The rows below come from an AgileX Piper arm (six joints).
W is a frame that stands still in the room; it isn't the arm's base.
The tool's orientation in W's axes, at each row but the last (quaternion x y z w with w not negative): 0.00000 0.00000 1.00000 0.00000; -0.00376 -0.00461 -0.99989 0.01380; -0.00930 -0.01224 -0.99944 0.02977; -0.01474 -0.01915 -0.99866 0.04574; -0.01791 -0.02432 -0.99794 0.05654; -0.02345 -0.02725 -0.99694 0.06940; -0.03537 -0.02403 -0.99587 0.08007; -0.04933 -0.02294 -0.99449 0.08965
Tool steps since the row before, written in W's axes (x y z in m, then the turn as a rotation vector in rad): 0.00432 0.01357 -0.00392 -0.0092 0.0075 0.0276; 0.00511 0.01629 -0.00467 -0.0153 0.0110 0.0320; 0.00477 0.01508 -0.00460 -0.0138 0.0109 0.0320; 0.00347 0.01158 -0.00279 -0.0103 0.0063 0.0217; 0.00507 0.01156 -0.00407 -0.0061 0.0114 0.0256; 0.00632 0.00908 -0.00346 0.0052 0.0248 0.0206; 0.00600 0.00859 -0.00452 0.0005 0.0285 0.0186; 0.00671 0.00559 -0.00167 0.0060 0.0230 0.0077
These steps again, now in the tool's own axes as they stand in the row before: -0.00432 -0.01357 -0.00392 0.0092 -0.0075 0.0276; -0.00559 -0.01618 -0.00448 0.0152 -0.0111 0.0320; -0.00574 -0.01487 -0.00414 0.0137 -0.0109 0.0320; -0.00459 -0.01131 -0.00223 0.0104 -0.0064 0.0216; -0.00649 -0.01109 -0.00331 0.0058 -0.0108 0.0259; -0.00767 -0.00827 -0.00266 -0.0075 -0.0227 0.0222; -0.00760 -0.00769 -0.00364 -0.0036 -0.0272 0.0201; -0.00772 -0.00434 -0.00072 -0.0091 -0.0212 0.0095
